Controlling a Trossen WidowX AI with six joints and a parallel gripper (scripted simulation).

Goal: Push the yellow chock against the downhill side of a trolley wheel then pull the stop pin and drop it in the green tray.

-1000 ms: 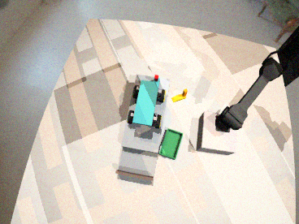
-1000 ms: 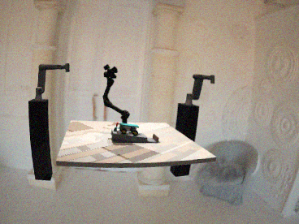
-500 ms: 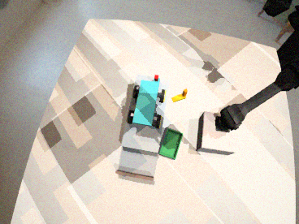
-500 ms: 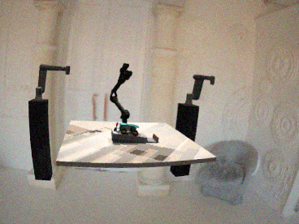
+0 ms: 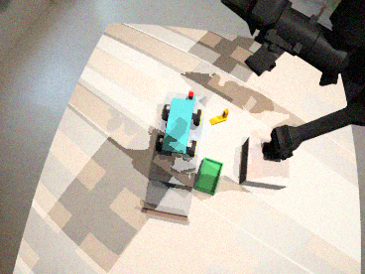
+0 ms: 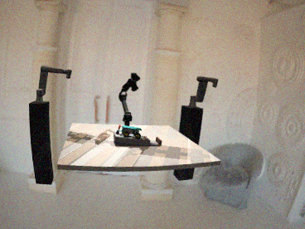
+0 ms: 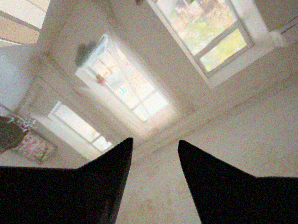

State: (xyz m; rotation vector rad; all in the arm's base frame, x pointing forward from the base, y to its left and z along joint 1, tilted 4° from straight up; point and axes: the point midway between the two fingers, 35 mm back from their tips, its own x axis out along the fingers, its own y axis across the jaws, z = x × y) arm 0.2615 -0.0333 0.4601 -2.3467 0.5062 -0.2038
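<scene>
Right now the yellow chock is 540 mm below my gripper tip, 70 mm to the right of it and 70 mm behind it. Round my gripper tip: red-headed stop pin 430 mm below, 80 mm to the right, 40 mm ahead; teal trolley 450 mm below, 60 mm ahead, 40 mm to the left; green tray 570 mm below, 150 mm to the left, 60 mm behind.
</scene>
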